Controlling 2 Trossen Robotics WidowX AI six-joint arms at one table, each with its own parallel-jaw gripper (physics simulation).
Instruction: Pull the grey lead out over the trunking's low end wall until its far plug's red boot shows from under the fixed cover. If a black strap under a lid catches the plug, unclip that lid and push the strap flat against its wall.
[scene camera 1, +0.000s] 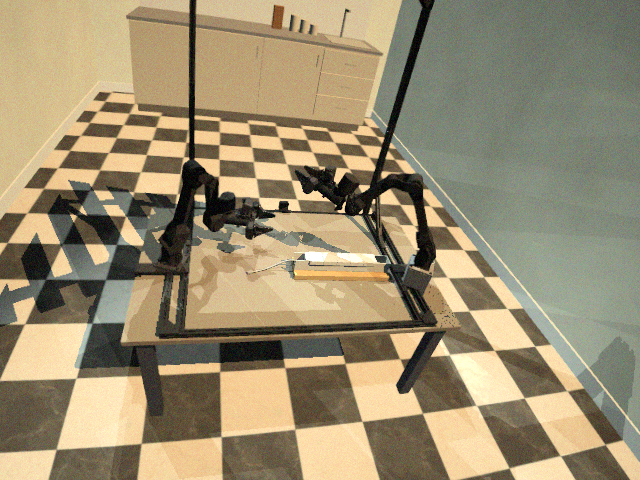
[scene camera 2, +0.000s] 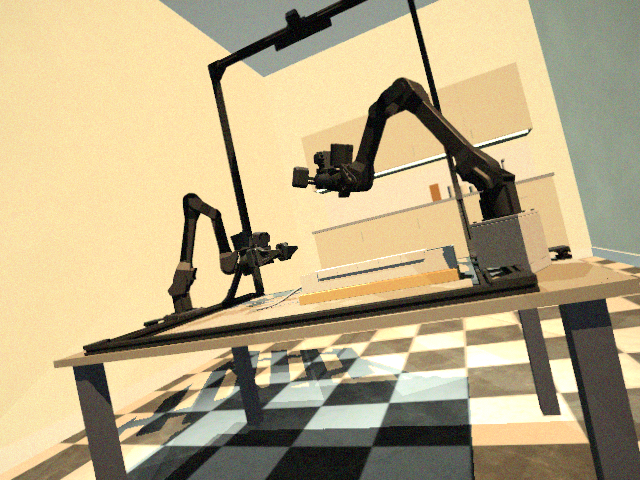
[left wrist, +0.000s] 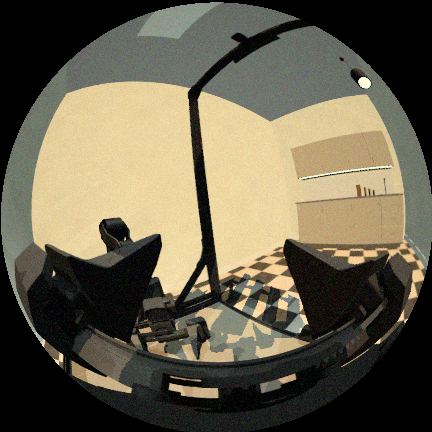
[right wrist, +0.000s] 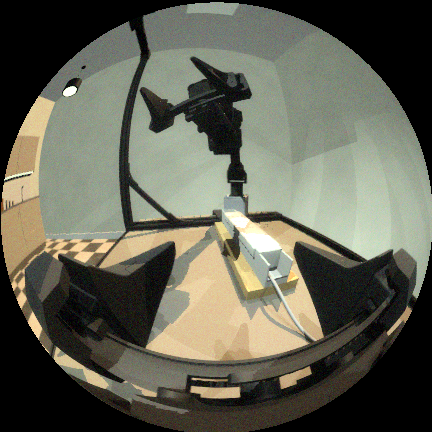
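The white trunking (scene camera 1: 338, 260) (scene camera 2: 372, 269) (right wrist: 258, 246) lies on a yellow wooden base (scene camera 1: 341, 275) (scene camera 2: 382, 287) (right wrist: 246, 286). The grey lead (scene camera 1: 271, 267) (scene camera 2: 283, 298) (right wrist: 287, 302) comes out of its end nearest the right arm and runs down onto the table. White covers lie along the trunking's top; which is fixed I cannot tell. No red boot, plug or black strap can be made out. My right gripper (scene camera 1: 272, 221) (scene camera 2: 292, 251) (right wrist: 237, 248) is open and empty, above the table and behind the lead's free end. My left gripper (scene camera 1: 301, 169) (left wrist: 224, 243) (right wrist: 162, 72) is open, high behind the trunking.
Black frame rails (scene camera 1: 299, 328) border the table (scene camera 1: 248, 304), with black posts (scene camera 1: 192, 77) (left wrist: 200, 165) rising at the back. A grey box (scene camera 1: 416, 276) (scene camera 2: 509, 242) under the left arm stands beyond the trunking's far end.
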